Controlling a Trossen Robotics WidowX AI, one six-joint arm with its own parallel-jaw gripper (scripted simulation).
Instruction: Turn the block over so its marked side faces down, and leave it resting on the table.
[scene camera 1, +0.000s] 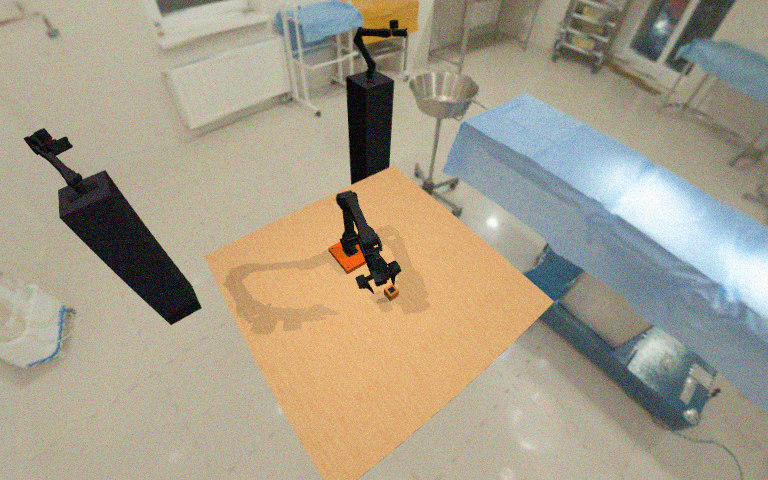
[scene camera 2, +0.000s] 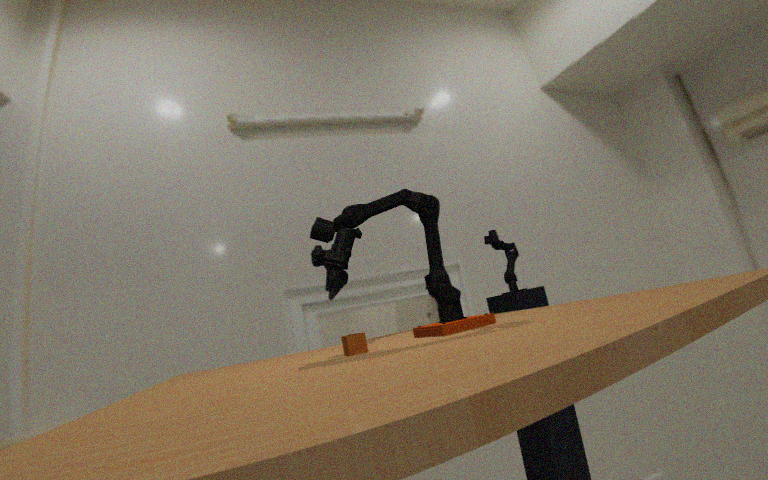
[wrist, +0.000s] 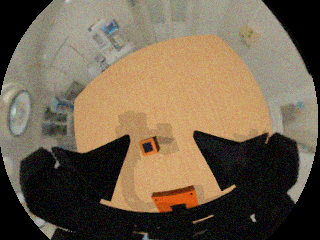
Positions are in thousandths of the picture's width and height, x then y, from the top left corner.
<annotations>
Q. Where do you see my gripper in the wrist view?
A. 508, 569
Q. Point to my gripper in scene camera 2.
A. At 428, 616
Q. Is my gripper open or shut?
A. Open.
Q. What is my gripper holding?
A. Nothing.
</annotations>
